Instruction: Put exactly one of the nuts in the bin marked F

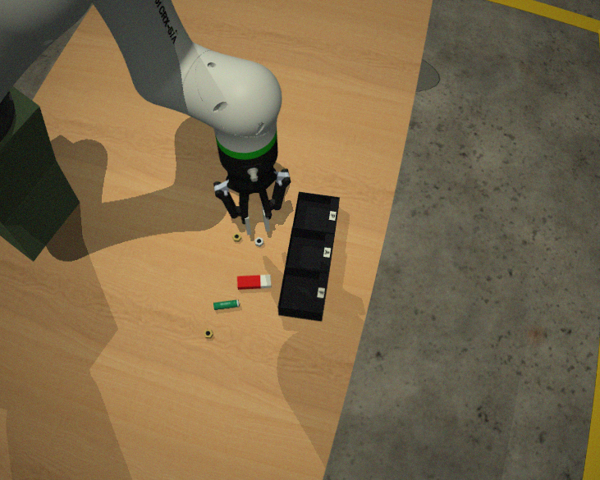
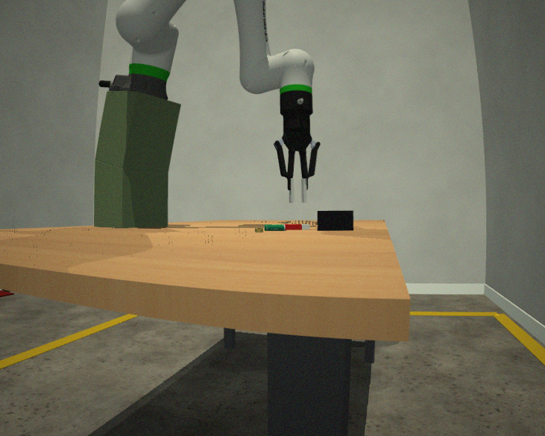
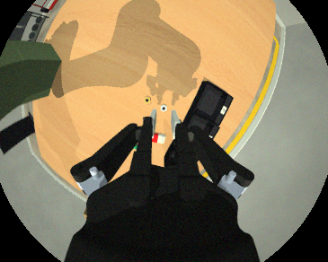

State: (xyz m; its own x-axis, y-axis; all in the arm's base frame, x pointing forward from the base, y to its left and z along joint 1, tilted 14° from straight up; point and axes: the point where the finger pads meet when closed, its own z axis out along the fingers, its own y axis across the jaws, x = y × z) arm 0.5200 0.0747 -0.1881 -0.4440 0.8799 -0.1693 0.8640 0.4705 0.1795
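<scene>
Right now the grey nut is 100 mm below my hand. Round my hand: green battery: 20 mm behind, 150 mm to the right, 100 mm below.
</scene>
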